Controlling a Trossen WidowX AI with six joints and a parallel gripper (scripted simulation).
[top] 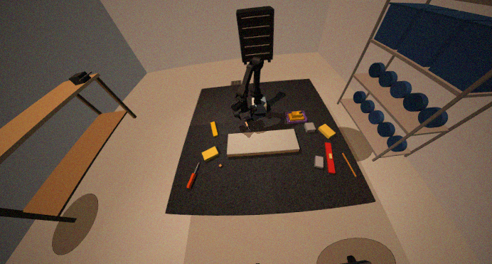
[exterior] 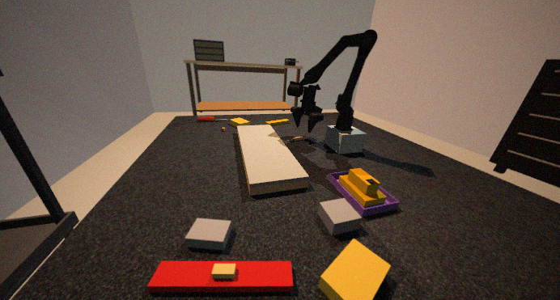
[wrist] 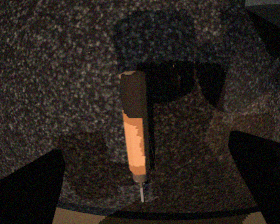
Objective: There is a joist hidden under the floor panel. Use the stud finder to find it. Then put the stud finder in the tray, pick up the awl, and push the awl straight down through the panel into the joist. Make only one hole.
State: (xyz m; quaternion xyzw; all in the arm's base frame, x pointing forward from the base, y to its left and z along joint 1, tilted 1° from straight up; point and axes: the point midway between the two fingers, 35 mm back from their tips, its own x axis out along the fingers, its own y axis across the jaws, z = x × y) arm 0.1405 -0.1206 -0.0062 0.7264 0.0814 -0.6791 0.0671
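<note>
My gripper tip is now 50 mm short of the awl and 50 mm above it. Round my gripper tip: purple tray: 430 mm to the left, 40 mm below, 30 mm ahead; stud finder: 450 mm to the left, 30 mm ahead; square indicator window: 460 mm to the left, 30 mm ahead, 10 mm above.
</note>
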